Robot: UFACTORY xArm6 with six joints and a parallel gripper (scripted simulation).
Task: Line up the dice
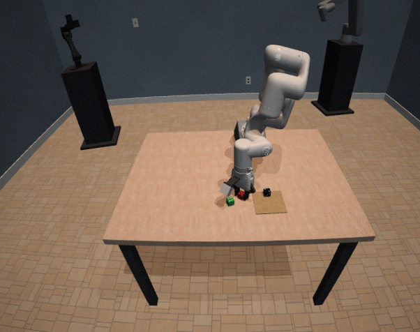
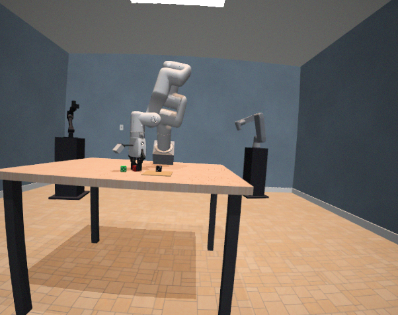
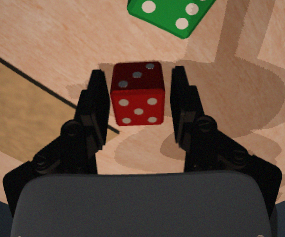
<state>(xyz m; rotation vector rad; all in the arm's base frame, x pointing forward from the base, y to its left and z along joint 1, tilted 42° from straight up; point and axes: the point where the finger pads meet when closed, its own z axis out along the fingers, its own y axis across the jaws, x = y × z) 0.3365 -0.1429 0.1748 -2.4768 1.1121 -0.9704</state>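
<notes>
Right now my hand is 1 cm above the red die. The rest, counted from my hand: black die (12 cm to the left, 1 cm below, 1 cm ahead); green die (6 cm to the right, 3 cm ahead, 1 cm below); tan mat (12 cm to the left, 6 cm ahead, 2 cm below).
</notes>
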